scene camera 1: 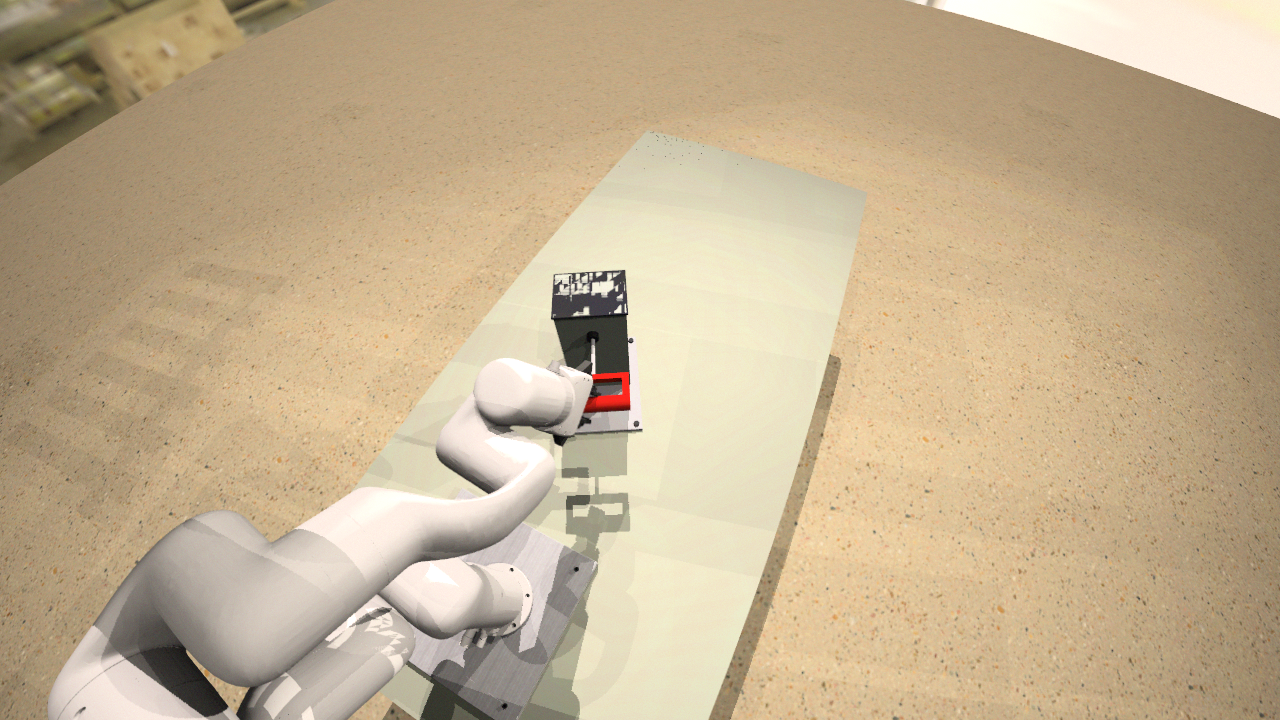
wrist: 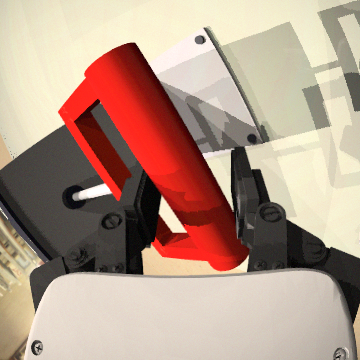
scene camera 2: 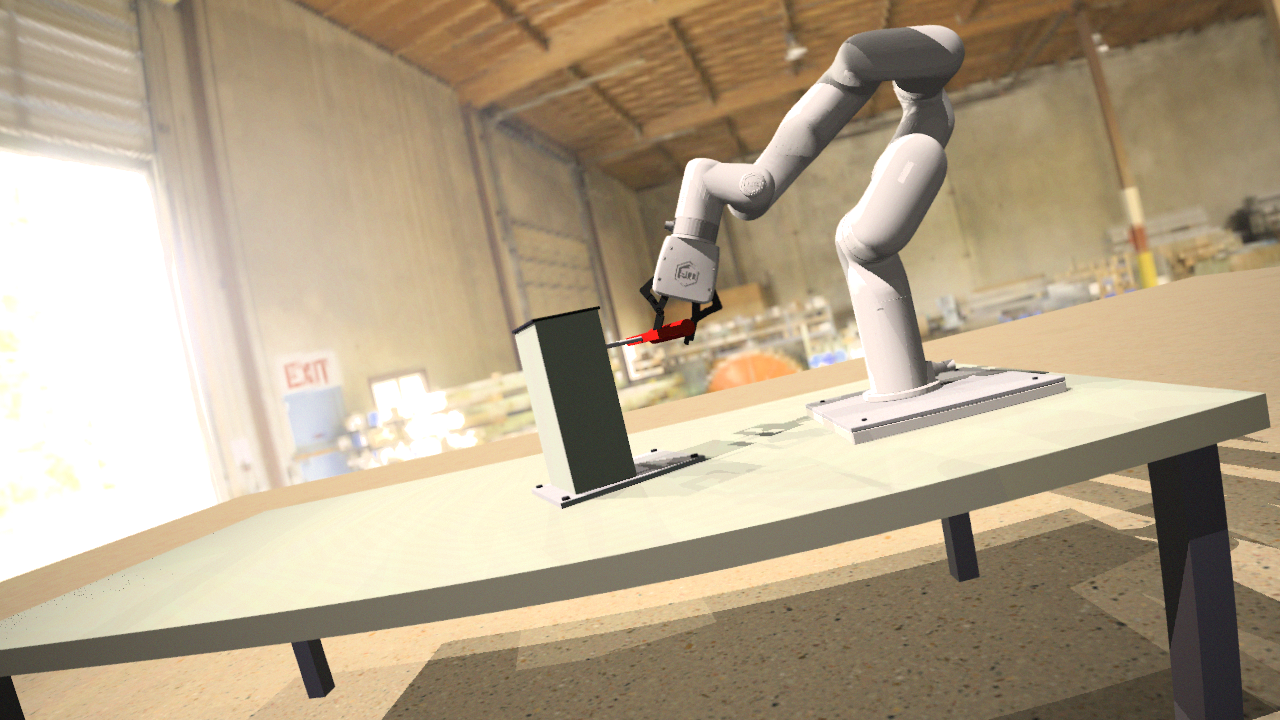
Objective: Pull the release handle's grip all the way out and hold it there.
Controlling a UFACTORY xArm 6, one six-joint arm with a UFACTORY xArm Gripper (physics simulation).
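Note:
The release handle's red grip [scene camera 1: 613, 403] [scene camera 2: 673, 332] [wrist: 150, 135] stands out from the dark housing [scene camera 1: 612, 344] [scene camera 2: 581, 402] [wrist: 30, 180], with a stretch of its pale rod [scene camera 1: 592, 354] [scene camera 2: 621, 343] [wrist: 95, 192] showing between them. My gripper [scene camera 1: 588, 404] [scene camera 2: 674, 332] [wrist: 193, 170] is shut on the grip's round bar near one end. One finger passes through the handle's opening, on the housing side. The other is at the bar's outer side. In the wrist view the bar runs slanted between the fingers, which stand well apart. The exact finger contact is partly hidden.
The housing stands on a pale base plate [scene camera 1: 637, 385] [scene camera 2: 552, 494] [wrist: 220, 75] with dark bolts, on a light green table [scene camera 1: 742, 358] [scene camera 2: 358, 555]. The robot's grey mounting plate [scene camera 1: 559, 591] [scene camera 2: 984, 394] is on the same table.

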